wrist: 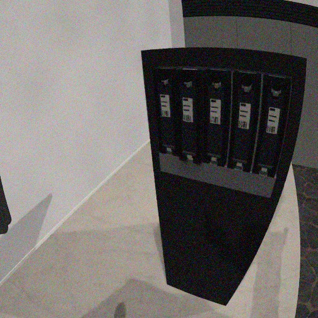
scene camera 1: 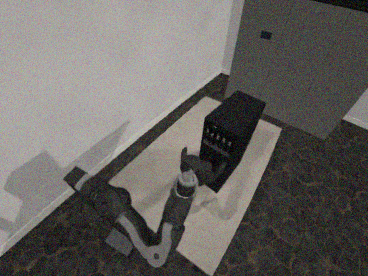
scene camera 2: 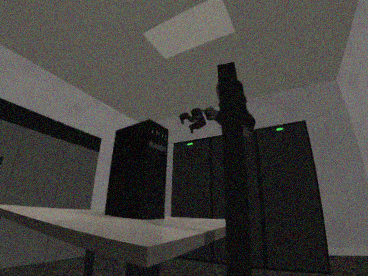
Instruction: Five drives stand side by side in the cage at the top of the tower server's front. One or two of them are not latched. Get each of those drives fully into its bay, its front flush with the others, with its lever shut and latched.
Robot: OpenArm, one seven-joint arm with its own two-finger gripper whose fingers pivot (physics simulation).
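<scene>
The black tower server (scene camera 1: 239,115) (scene camera 2: 136,175) (wrist: 200,220) stands upright. In the wrist view its top cage holds five dark drives with white labels: the leftmost (wrist: 165,127), second (wrist: 187,132), middle (wrist: 214,136), fourth (wrist: 242,141) and rightmost (wrist: 269,146). The second from the left seems slightly proud, its lower end reaching a little lower than its neighbours' line. All levers look roughly flat; whether each is latched cannot be told. My gripper (scene camera 1: 203,159) (scene camera 2: 186,124) is open and empty, apart from the tower, in front of it. One finger shows at the wrist view's left edge.
The tower stands on a pale table (scene camera 1: 150,172) (scene camera 2: 100,227) (wrist: 105,240) beside a white wall (scene camera 1: 100,60) (wrist: 70,90). A grey cabinet (scene camera 1: 295,70) (scene camera 2: 50,170) is behind the tower. Dark cabinets (scene camera 2: 287,200) with green lights stand behind the arm.
</scene>
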